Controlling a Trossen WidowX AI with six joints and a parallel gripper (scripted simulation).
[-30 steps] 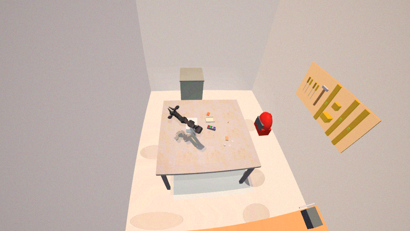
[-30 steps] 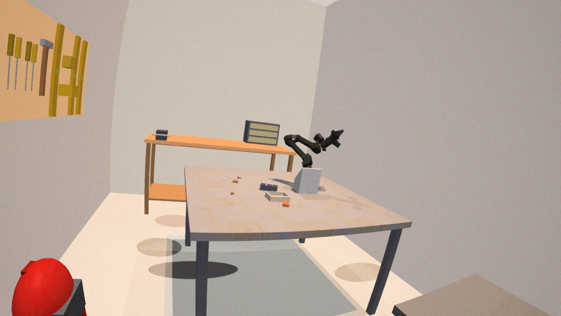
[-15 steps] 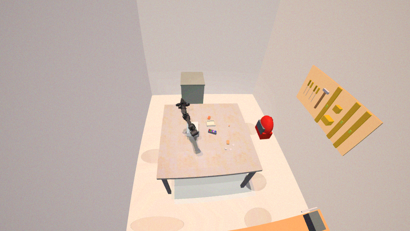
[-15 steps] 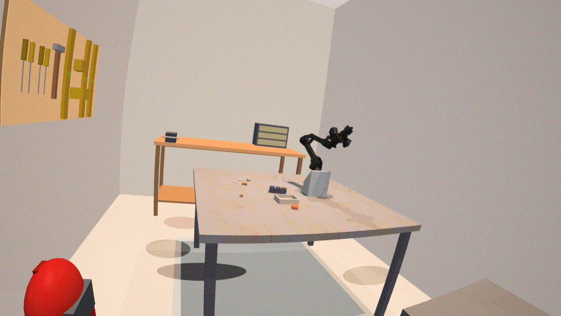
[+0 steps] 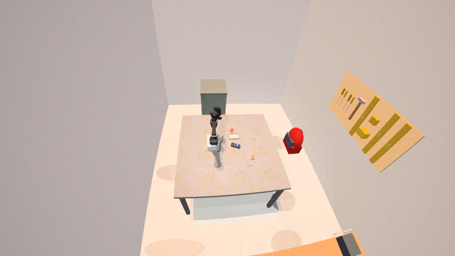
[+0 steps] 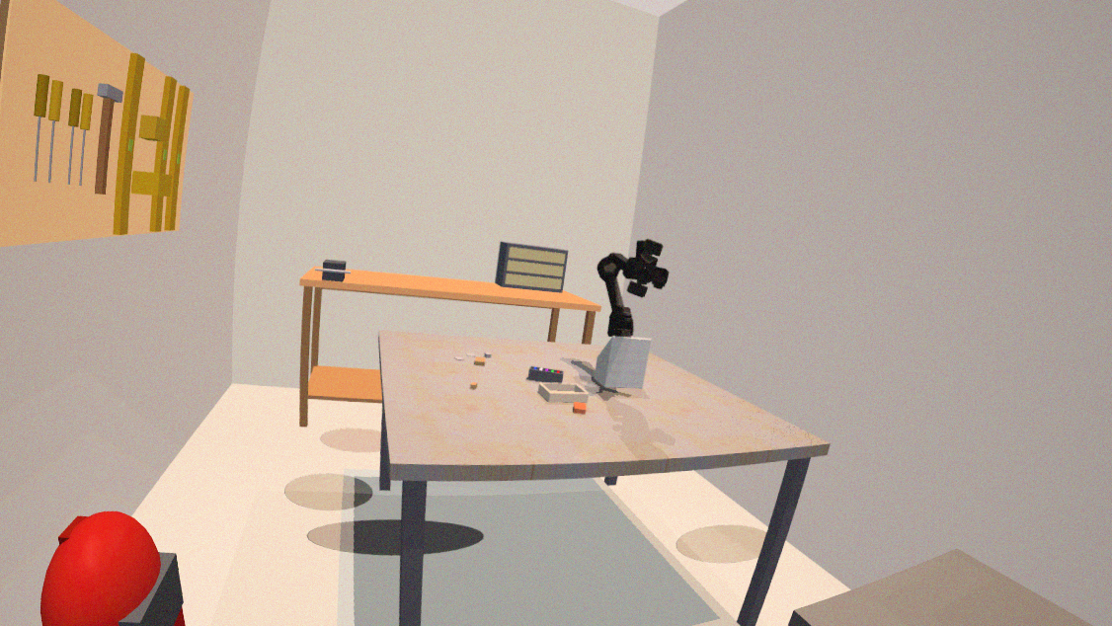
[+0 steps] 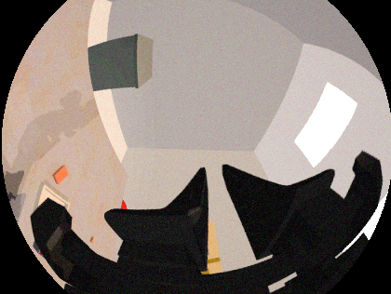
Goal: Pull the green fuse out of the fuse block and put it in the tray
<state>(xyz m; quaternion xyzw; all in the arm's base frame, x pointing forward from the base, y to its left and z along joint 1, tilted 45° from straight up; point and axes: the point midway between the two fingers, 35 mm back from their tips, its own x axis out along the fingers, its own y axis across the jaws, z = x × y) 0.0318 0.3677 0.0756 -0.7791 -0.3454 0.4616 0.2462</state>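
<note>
The green fuse is 20 cm ahead of my gripper tip, 20 cm to the right of it and 42 cm below it. The rest, counted from my gripper tip: red fuse: 18 cm ahead, 20 cm to the right, 42 cm below; then beige tray: 20 cm ahead, 4 cm to the right, 45 cm below; then purple fuse: 22 cm ahead, 21 cm to the right, 42 cm below.
</note>
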